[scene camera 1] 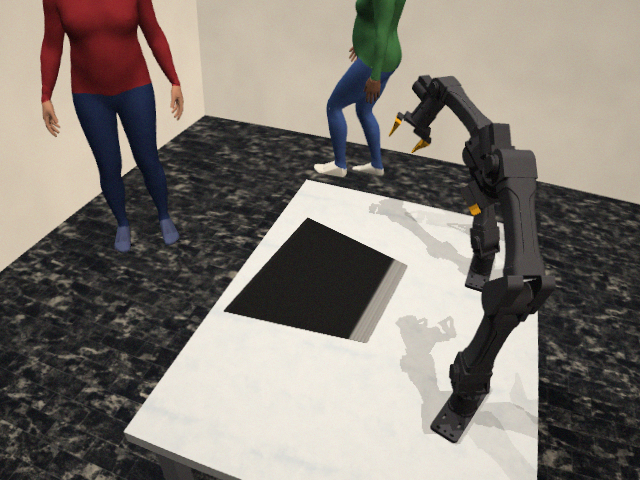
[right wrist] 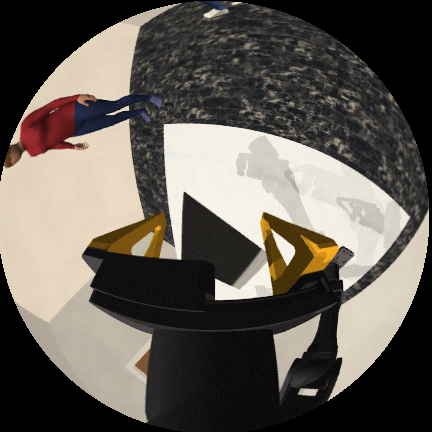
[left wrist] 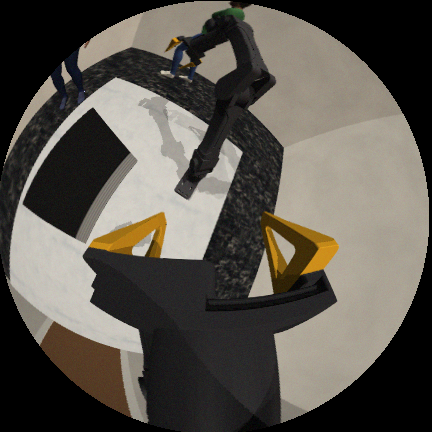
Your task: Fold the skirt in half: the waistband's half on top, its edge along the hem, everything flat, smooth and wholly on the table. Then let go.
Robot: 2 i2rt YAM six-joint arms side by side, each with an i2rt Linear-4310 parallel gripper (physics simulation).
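The black skirt [scene camera 1: 315, 281] [left wrist: 75, 172] [right wrist: 215, 245] lies spread flat and smooth on the white table [scene camera 1: 258, 392] [left wrist: 150, 192] [right wrist: 200, 150]. Its grey ribbed waistband [scene camera 1: 379, 304] [left wrist: 107, 197] [right wrist: 250, 270] runs along the side towards the arm bases; the opposite edge lies near the table's far long edge. My left gripper [left wrist: 212, 216] is open and empty, raised above the table on the arm side of the skirt; in scene camera 1 it is mostly hidden, with a bit of orange finger showing. My right gripper [scene camera 1: 401, 143] [left wrist: 172, 59] [right wrist: 212, 217] is open and empty, high above the table's back end.
The left arm's base [scene camera 1: 457, 418] and the right arm's base [scene camera 1: 478, 279] [left wrist: 186, 187] stand on the table's right side. Arm shadows fall beside the skirt. A person in red [scene camera 1: 105, 51] and a person in green [scene camera 1: 379, 36] stand on the floor beyond the table.
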